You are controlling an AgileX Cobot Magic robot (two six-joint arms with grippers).
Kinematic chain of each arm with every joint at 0, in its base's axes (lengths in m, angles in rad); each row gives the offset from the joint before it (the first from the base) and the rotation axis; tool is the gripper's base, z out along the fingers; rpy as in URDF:
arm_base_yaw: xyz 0 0 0.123 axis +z
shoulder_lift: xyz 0 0 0 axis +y
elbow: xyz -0.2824 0 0.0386 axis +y
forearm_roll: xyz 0.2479 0 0.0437 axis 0.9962 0 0.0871
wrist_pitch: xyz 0 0 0 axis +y
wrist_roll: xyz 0.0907 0 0.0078 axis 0.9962 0 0.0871
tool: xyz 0 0 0 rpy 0 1.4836 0
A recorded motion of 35 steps. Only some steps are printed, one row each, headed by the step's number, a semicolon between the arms.
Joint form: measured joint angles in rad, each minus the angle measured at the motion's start. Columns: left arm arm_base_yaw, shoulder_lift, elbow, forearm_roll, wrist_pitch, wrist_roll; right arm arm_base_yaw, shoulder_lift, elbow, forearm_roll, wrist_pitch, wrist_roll.
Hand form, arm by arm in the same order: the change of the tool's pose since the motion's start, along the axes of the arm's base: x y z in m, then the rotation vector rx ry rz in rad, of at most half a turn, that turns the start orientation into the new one. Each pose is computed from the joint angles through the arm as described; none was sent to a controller.
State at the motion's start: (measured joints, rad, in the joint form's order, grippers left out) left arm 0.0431 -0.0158 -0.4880 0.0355 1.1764 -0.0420; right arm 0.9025 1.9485 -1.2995 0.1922 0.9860 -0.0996
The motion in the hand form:
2: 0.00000 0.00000 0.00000 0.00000 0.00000 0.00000; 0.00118 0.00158 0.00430 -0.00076 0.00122 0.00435
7: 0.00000 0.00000 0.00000 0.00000 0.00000 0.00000; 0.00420 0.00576 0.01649 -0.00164 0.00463 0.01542
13: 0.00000 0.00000 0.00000 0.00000 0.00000 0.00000; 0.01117 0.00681 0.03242 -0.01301 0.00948 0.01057
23: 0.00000 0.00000 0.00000 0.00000 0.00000 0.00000; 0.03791 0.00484 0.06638 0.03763 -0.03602 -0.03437
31: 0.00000 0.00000 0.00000 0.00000 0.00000 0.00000; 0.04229 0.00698 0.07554 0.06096 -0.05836 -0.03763
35: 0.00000 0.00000 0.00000 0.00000 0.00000 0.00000; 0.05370 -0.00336 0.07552 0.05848 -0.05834 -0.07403
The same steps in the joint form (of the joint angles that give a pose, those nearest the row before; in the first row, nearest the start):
2: 0.0000 0.0000 0.0000 0.0000 0.0000 0.0000; 0.0000 0.0000 -0.0191 -0.0019 0.0208 0.0000
7: 0.0000 0.0000 0.0000 0.0000 0.0000 0.0000; 0.0000 0.0000 -0.0723 -0.0055 0.0778 0.0000
13: 0.0000 0.0000 0.0000 0.0000 0.0000 0.0000; -0.0119 0.0000 -0.1404 -0.0165 0.1574 0.0108
23: 0.0000 0.0000 0.0000 0.0000 0.0000 0.0000; -0.0676 0.0000 -0.2793 -0.0229 0.2288 0.0138
31: 0.0000 0.0000 0.0000 0.0000 0.0000 0.0000; -0.0718 0.0000 -0.3152 -0.0244 0.2325 0.0138
35: 0.0000 0.0000 0.0000 0.0000 0.0000 0.0000; -0.1105 0.0000 -0.3152 -0.0244 0.2346 0.0118

